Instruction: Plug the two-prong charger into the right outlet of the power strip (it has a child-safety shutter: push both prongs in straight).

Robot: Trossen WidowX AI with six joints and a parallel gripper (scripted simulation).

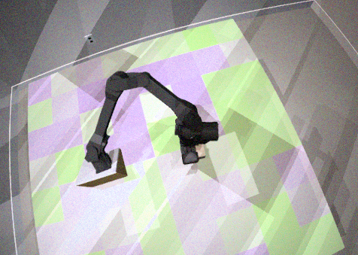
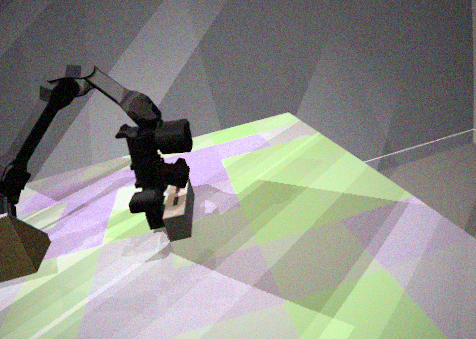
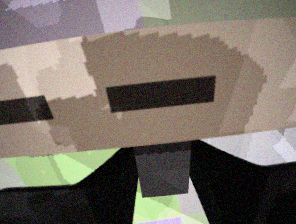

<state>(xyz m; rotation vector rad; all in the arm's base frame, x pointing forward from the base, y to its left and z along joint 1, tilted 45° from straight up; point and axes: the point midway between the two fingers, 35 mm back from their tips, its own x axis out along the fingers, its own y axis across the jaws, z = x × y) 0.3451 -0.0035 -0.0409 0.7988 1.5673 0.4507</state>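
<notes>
My gripper tip is 2 cm short of the charger and 1 cm below it.
</notes>
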